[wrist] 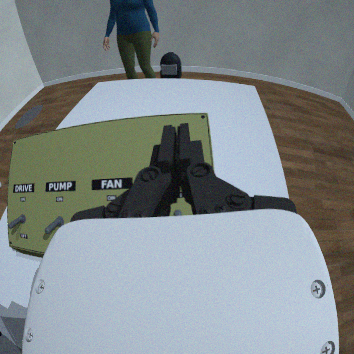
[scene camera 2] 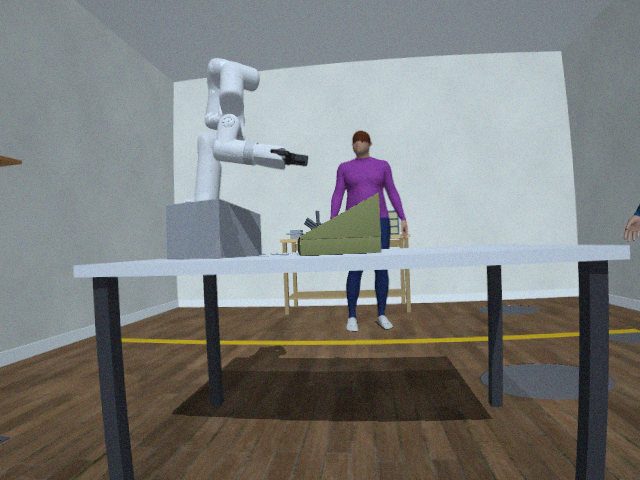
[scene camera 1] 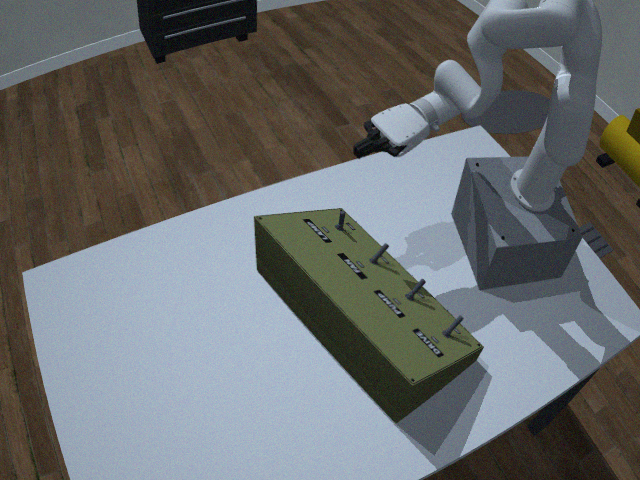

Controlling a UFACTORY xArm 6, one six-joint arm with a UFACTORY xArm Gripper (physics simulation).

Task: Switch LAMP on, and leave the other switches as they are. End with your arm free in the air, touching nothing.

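Places are measured from the arm's base along level axes (x left, y back, z up), in centimetres.
Pixels of known places: gripper, between the fingertips: (wrist: pixel 178 142) (scene camera 2: pixel 307 161) (scene camera 1: pixel 355 152); arm's base, origin of its link: (scene camera 2: pixel 205 209) (scene camera 1: pixel 532 190).
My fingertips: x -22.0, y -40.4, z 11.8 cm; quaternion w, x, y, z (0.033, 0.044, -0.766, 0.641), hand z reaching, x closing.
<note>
Ahead of a thing's pixels: the offset from my fingertips to its top centre. Level surfaces: height alone.
The olive sloped switch panel (scene camera 1: pixel 289 235) (scene camera 2: pixel 356 227) (wrist: pixel 75 155) stands on the table. The LAMP lever @(dx +0.7, dy -2.5, dz -16.1 cm) (scene camera 1: pixel 340 221) (scene camera 2: pixel 317 217) stands near vertical, tilted up the slope toward its ON side, unlike the others. The FAN lever @(dx +12.6, dy -0.4, dz -17.3 cm) (scene camera 1: pixel 379 253), PUMP lever @(dx +24.6, dy +0.4, dz -17.3 cm) (scene camera 1: pixel 415 289) (wrist: pixel 54 225) and DRIVE lever @(dx +36.5, dy +1.2, dz -17.3 cm) (scene camera 1: pixel 453 326) (wrist: pixel 17 221) lean down the slope toward OFF. My gripper (scene camera 1: pixel 357 150) (scene camera 2: pixel 306 160) (wrist: pixel 178 142) is shut and empty, in the air above the panel's height, touching nothing. In the wrist view it hides the LAMP label and the FAN lever.
The white table @(dz -30.4 cm) (scene camera 1: pixel 155 310) (scene camera 2: pixel 465 253) carries the panel and the grey robot base block (scene camera 1: pixel 532 263) (scene camera 2: pixel 193 232). A person in purple (scene camera 2: pixel 364 180) stands behind the table. A person in blue (wrist: pixel 132 20) shows beyond the table's far edge. A dark drawer cabinet (scene camera 1: pixel 201 25) stands on the floor.
</note>
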